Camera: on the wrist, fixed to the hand. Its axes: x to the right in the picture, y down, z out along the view.
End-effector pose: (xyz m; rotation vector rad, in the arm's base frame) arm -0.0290 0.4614 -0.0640 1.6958 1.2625 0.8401
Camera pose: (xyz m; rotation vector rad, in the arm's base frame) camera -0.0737 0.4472 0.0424 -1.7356 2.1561 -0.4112
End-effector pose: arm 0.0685 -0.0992 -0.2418 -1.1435 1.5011 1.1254
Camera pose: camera -0.0174 -0.1625 -0.1954 -2.0803 -0.8570 -1.5705
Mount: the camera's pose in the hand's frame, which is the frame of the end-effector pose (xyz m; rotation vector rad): -0.0224 0.0805 -0.0809 0.1400 -1.0616 2.9367
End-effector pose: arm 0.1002 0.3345 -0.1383 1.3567 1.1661 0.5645
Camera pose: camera 0.0448 0.3674 -0.0415 -1.7488 2.1962 -1.0086
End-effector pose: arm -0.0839 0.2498 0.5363 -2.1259 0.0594 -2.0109
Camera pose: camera -0.1561 0.1649 0.5032 -0.4799 1.3721 0.7619
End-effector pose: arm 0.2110 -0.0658 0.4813 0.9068 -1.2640 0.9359
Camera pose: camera 0.1632 0.0369 0.4550 0.8105 1.3202 -1.1038
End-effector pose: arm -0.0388 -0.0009 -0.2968 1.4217 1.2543 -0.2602
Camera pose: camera -0.0241 0.0728 -0.2080 1.3414 -2.0733 0.8385
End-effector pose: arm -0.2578 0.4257 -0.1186 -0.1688 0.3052 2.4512
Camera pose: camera -0.2872 0.3302 -0.1781 -0.9350 0.0161 -0.7012
